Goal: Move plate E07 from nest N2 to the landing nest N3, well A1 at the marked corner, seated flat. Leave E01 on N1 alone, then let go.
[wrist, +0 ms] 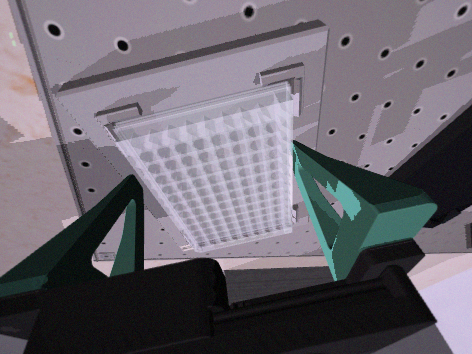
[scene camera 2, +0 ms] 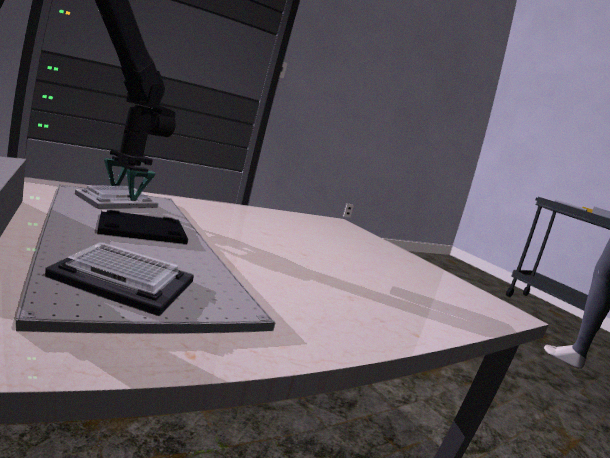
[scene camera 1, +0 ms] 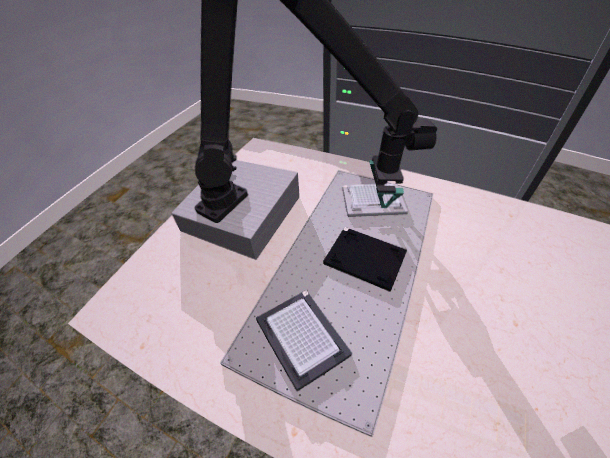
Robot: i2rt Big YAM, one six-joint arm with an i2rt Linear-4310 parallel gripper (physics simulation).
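Observation:
A clear well plate (scene camera 1: 364,196) (scene camera 2: 107,190) (wrist: 215,185) sits on the light grey far nest (scene camera 1: 377,212) (scene camera 2: 112,204) (wrist: 200,77). My gripper (scene camera 1: 382,199) (scene camera 2: 125,192) (wrist: 213,164) is open, with its green fingers on either side of this plate, low down. In the wrist view the right fingertip is close to the plate's edge; contact cannot be told. The black middle nest (scene camera 1: 367,259) (scene camera 2: 142,227) (wrist: 445,165) is empty, with a white mark at one corner. A second well plate (scene camera 1: 302,335) (scene camera 2: 122,267) sits on the dark grey near nest (scene camera 1: 344,353) (scene camera 2: 165,302). Plate names cannot be read.
All nests stand on a perforated grey board (scene camera 1: 370,320) (scene camera 2: 215,305) (wrist: 410,30) on the table. The arm's base stands on a grey block (scene camera 1: 270,195) to the left in scene camera 1. A dark cabinet (scene camera 1: 450,140) stands behind the table.

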